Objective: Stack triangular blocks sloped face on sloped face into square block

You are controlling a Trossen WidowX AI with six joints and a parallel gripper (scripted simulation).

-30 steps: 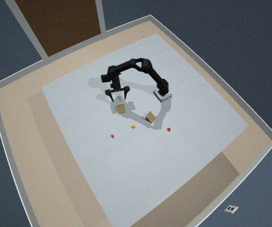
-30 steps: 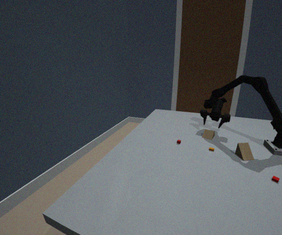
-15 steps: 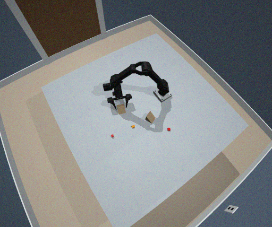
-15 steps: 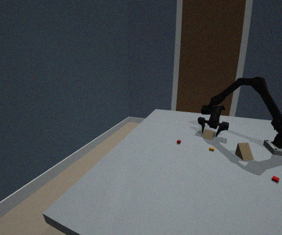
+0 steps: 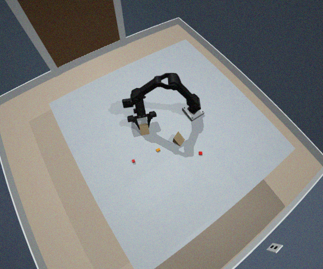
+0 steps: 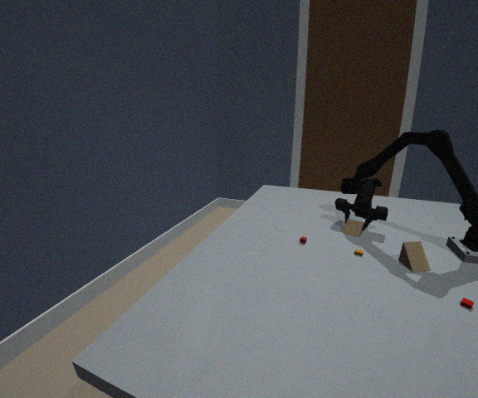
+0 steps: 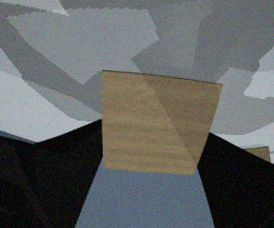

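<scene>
Right now the small orange cube is 17 cm to the left of my gripper tip, 4 cm ahead of it and 1 cm below it. Round my gripper tip: tan triangular block: 1 cm above.
</scene>
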